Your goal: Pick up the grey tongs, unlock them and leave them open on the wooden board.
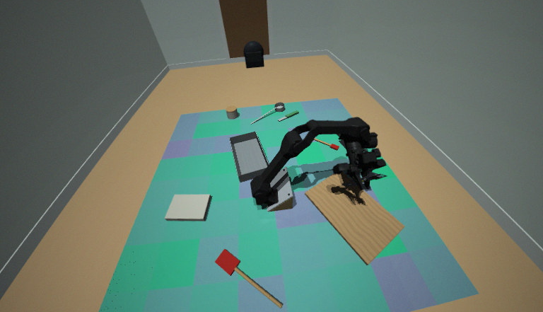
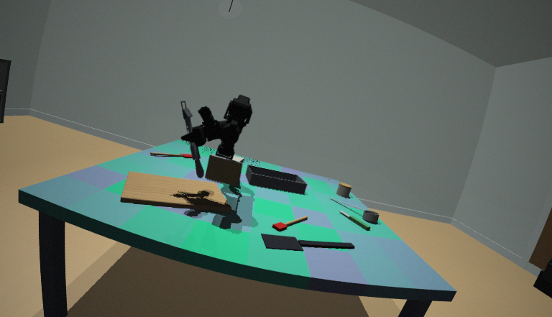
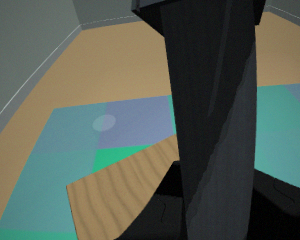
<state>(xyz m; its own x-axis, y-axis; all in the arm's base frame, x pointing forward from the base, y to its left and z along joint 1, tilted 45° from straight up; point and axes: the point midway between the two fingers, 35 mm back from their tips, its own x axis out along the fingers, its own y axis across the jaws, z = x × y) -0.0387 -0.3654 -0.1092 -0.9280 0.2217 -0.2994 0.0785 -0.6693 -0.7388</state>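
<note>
Right now my gripper tip is 20 mm short of the wooden board, 10 mm to the left of it and 190 mm above it. Also, from my gripper tip: roasting tin 370 mm ahead, 470 mm to the left, 170 mm below; then red spatula 200 mm behind, 470 mm to the left, 190 mm below; then black turner 490 mm ahead, 120 mm to the right, 200 mm below.
</note>
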